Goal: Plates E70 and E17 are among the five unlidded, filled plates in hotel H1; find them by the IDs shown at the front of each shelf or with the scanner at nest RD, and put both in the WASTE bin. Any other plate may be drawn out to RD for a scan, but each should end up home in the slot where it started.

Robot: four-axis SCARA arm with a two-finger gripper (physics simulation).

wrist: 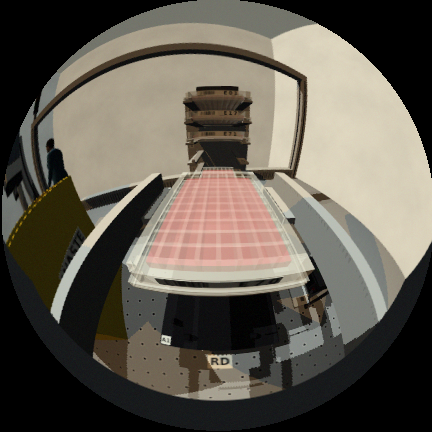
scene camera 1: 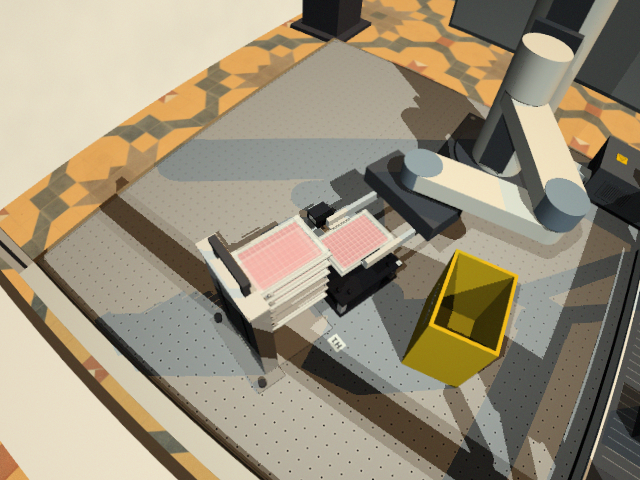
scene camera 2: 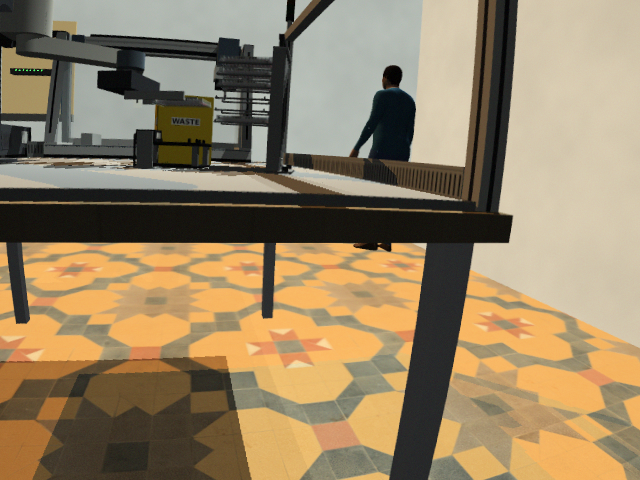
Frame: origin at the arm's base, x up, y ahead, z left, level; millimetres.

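Seen in the pictures: gripper, fingertip midpoint: (wrist: 217, 180) (scene camera 1: 345, 243) (scene camera 2: 191, 98); arm's base, link origin: (scene camera 1: 494, 162).
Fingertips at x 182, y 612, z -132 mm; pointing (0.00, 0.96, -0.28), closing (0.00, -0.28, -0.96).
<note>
Pixels of each thing's middle, then the offset from my fingertips to it. "*": a spot on its surface instead.
- filled pink plate, body centre: (wrist: 217, 203) (scene camera 1: 354, 240) (scene camera 2: 182, 102) dy -21, dx -11, dz +6 mm
- nest RD, body centre: (wrist: 218, 287) (scene camera 1: 353, 269) (scene camera 2: 174, 152) dy -37, dx -134, dz +10 mm
- Hotel H1, body centre: (scene camera 1: 262, 291) (wrist: 221, 154) (scene camera 2: 259, 103) dy +163, dx -8, dz -58 mm
- top plate, body centre: (scene camera 1: 280, 254) (wrist: 217, 103) (scene camera 2: 248, 62) dy +133, dx +92, dz -39 mm
- plate E71, body centre: (wrist: 217, 134) (scene camera 2: 247, 85) dy +133, dx +36, dz -39 mm
- yellow WASTE bin, body centre: (scene camera 1: 456, 322) (wrist: 61, 271) (scene camera 2: 182, 130) dy -24, dx -69, dz +242 mm
- small black box, body centre: (wrist: 309, 282) (scene camera 1: 319, 222) (scene camera 2: 148, 149) dy -87, dx -127, dz -116 mm
- H1 label, surface spot: (scene camera 1: 336, 342) * dy +106, dx -169, dz +70 mm
My gripper (scene camera 1: 348, 241) (wrist: 217, 180) is shut on a filled pink plate (scene camera 1: 356, 240) (scene camera 2: 199, 103) (wrist: 218, 220), held level by its long sides above nest RD (scene camera 1: 361, 286) (wrist: 220, 320). Its ID is not readable in these views. Hotel H1 (scene camera 2: 277, 108) stands beyond the fingertips. In the wrist view, plate E17 (wrist: 215, 113) sits in the hotel between a top plate (wrist: 215, 93), whose label starts E0, and plate E71 (wrist: 215, 134). The yellow WASTE bin (scene camera 1: 439, 351) (scene camera 2: 183, 147) (wrist: 45, 225) stands beside the nest.
A small black box (scene camera 1: 320, 213) shows near the nest on the side away from the bin. The H1 label (scene camera 1: 336, 342) lies on the perforated table. The robot's column stands at the back right in scene camera 1. A person (scene camera 2: 392, 113) (wrist: 54, 162) stands beyond the table.
</note>
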